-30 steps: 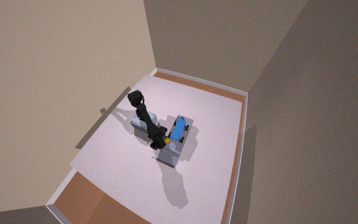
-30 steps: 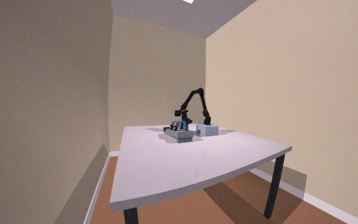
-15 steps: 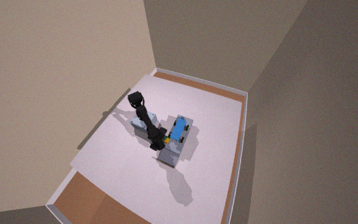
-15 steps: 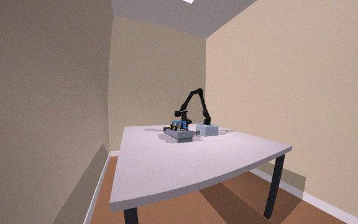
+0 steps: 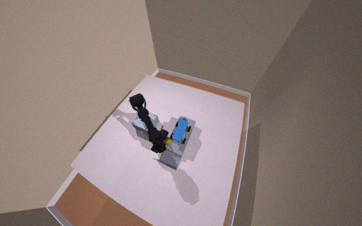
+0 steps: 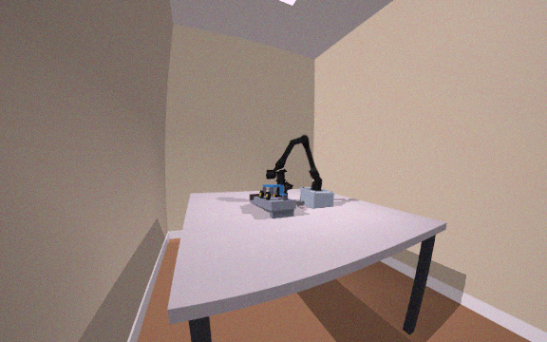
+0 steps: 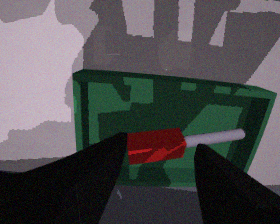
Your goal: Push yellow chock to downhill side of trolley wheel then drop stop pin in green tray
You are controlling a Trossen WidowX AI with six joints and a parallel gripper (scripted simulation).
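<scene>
Right now my gripper tip is 2 cm to the right of the red-headed stop pin, 1 cm short of it and 1 cm above it. The rest, counted from my gripper tip: yellow chock 6 cm ahead, 6 cm above, 2 cm to the left; green tray 3 cm below, 1 cm to the left; blue trolley 12 cm to the left, 12 cm ahead, 9 cm above.
</scene>
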